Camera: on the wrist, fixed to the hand. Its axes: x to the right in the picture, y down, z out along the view.
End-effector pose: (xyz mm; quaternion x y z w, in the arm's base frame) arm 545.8 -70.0 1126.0 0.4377 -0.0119 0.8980 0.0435
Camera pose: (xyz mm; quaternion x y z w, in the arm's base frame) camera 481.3 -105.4 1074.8 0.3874 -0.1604 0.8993 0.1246
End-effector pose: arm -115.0 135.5 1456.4 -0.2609 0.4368 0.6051 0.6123
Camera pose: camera -171.1 71.2 1428.8 -0.3890 0.3493 0.6555 0.5450
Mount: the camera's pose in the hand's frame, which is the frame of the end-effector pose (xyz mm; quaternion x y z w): -3.1 40.1 -80.1 -0.1710 0.0402 -0.0072 0.9844
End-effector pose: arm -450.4 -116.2 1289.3 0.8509 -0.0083 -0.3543 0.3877
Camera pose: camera -393.5 -91.0 1353.8 0.7857 0.0741 -0.3188 0.5250
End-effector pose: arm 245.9 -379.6 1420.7 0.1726 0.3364 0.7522 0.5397
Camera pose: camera 169.2 -415.8 1391.6 0.0450 0.2255 0.8010 0.5527
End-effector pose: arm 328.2 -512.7 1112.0 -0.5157 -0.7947 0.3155 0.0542
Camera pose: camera 394.1 -468.9 1154.1 0.5239 0.8378 -0.1536 0.0006
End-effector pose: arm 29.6 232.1 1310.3 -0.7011 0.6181 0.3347 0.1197
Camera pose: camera 17.3 179.6 1381.9 0.7286 -0.5510 -0.4061 0.0245
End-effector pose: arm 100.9 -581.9 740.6 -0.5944 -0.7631 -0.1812 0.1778
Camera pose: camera 145.1 -614.5 811.5 -0.6027 -0.7173 -0.3340 0.1028
